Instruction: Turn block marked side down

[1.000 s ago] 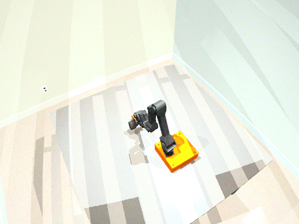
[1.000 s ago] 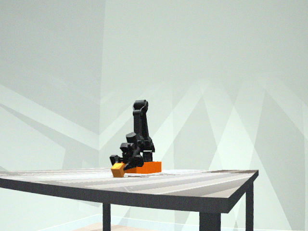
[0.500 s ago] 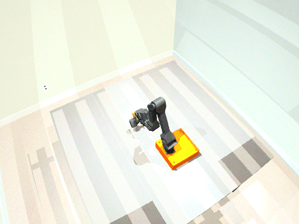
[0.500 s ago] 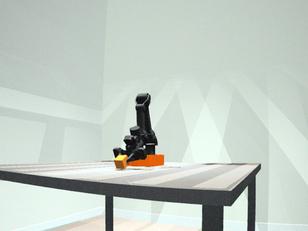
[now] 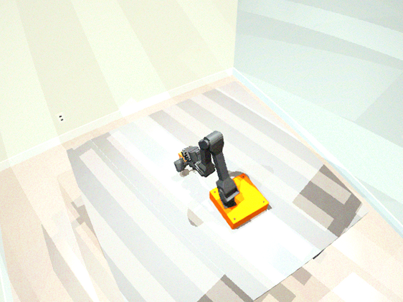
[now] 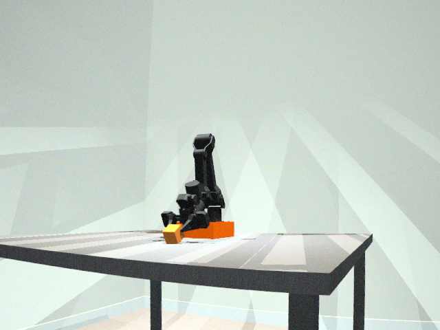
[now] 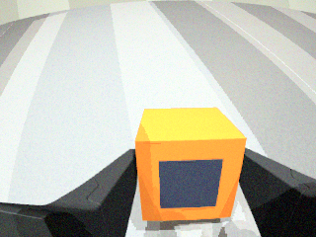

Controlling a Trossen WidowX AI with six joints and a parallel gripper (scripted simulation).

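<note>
Now: the orange block 10 mm behind my gripper tip.
</note>
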